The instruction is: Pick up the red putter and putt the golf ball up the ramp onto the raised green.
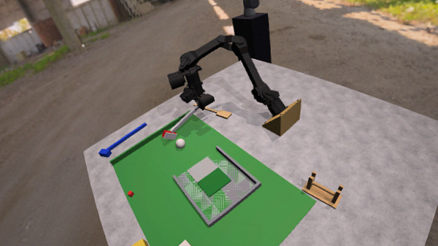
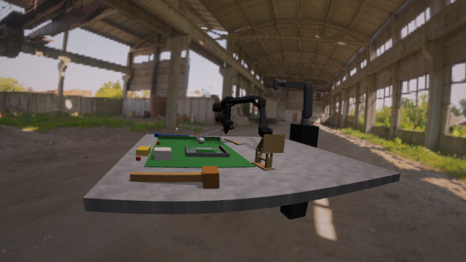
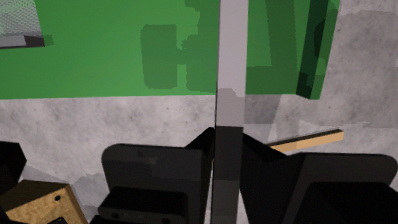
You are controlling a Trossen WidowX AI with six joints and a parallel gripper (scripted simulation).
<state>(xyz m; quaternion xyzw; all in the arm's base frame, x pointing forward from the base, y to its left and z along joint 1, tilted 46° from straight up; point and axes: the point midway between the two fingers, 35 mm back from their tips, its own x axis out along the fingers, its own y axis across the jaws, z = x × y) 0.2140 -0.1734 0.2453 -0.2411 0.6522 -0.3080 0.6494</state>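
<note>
My gripper tip is 90 mm short of the red putter. From my gripper tip the other things lie so: white golf ball 190 mm ahead, 60 mm to the left, 40 mm below; then blue putter 390 mm ahead, 240 mm to the right, 50 mm below; then wooden stand 620 mm to the left, 30 mm below, 10 mm ahead.
</note>
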